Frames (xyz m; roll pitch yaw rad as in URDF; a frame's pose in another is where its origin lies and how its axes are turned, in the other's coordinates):
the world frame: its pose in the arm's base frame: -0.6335 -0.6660 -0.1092 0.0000 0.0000 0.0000
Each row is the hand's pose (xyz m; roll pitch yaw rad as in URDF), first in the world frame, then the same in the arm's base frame.
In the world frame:
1: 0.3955 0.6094 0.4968 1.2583 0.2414 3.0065
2: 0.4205 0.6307 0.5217 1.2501 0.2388 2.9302
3: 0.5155 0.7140 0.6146 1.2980 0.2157 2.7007
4: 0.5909 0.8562 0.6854 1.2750 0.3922 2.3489
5: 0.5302 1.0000 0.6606 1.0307 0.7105 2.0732
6: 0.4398 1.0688 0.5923 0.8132 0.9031 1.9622
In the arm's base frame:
1: -0.2380 -0.0566 0.3876 1.2583 0.2414 3.0065
2: -0.2130 -0.0353 0.4125 1.2501 0.2388 2.9302
3: -0.1180 0.0480 0.5054 1.2980 0.2157 2.7007
4: -0.0426 0.1902 0.5762 1.2750 0.3922 2.3489
5: -0.1033 0.3340 0.5514 1.0307 0.7105 2.0732
6: -0.1937 0.4028 0.4831 0.8132 0.9031 1.9622

